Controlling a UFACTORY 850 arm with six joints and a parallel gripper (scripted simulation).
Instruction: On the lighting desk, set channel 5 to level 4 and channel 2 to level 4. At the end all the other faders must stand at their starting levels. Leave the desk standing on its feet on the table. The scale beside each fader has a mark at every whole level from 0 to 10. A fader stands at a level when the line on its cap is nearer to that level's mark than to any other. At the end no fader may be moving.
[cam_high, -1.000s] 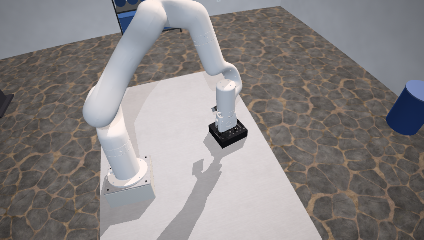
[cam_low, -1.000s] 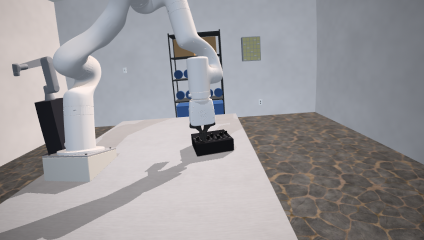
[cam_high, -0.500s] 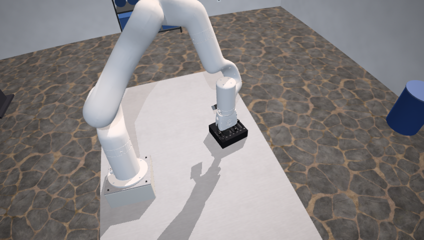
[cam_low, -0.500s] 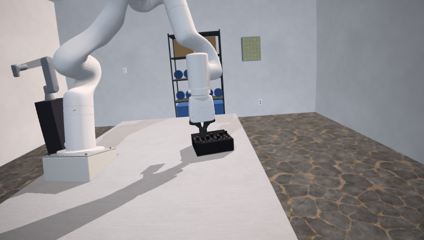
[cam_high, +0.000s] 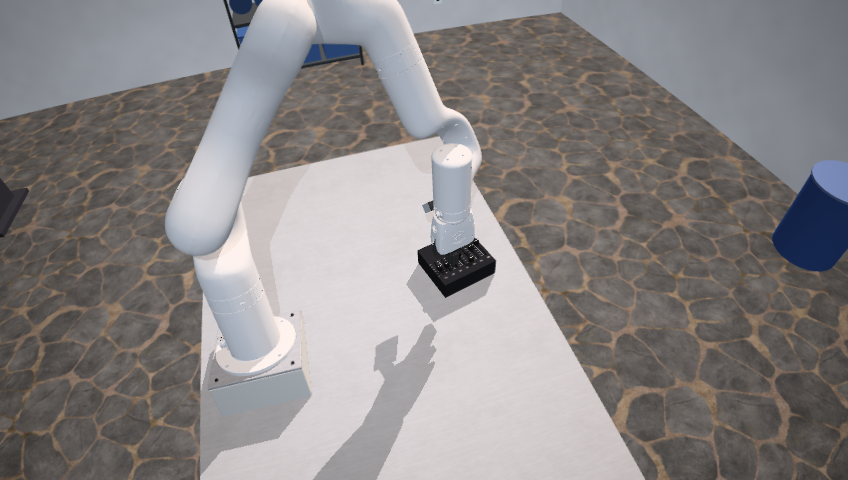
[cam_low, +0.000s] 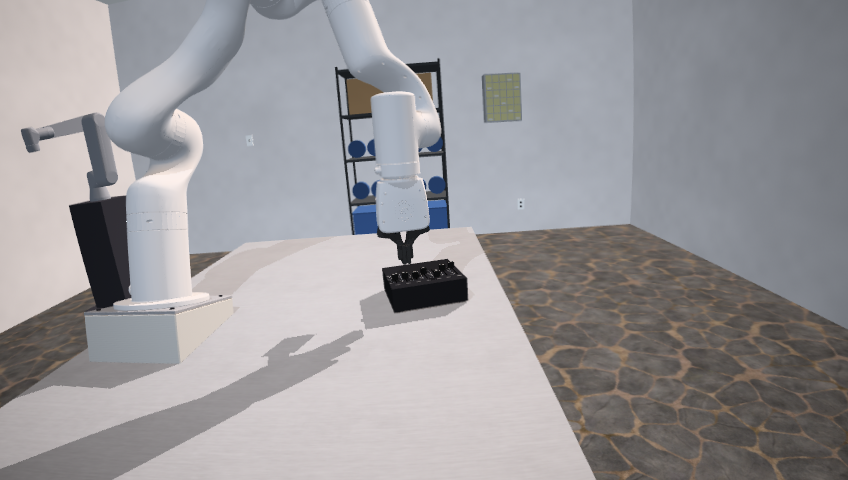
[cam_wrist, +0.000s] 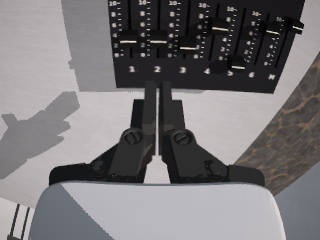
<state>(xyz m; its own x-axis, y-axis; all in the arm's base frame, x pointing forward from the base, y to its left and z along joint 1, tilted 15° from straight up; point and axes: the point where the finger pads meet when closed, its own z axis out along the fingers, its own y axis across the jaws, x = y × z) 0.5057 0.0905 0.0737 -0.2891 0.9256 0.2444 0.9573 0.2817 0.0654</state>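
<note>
My hand is 6 cm short of the channel 5 fader cap, 5 cm above it and 3 cm to the right of it. Round my hand: channel 3 fader cap (5 cm below, 3 cm to the left, 1 cm ahead); channel 2 fader cap (5 cm below, 3 cm to the left, 1 cm behind); channel 1 fader cap (5 cm below, 3 cm behind, 2 cm to the left).
</note>
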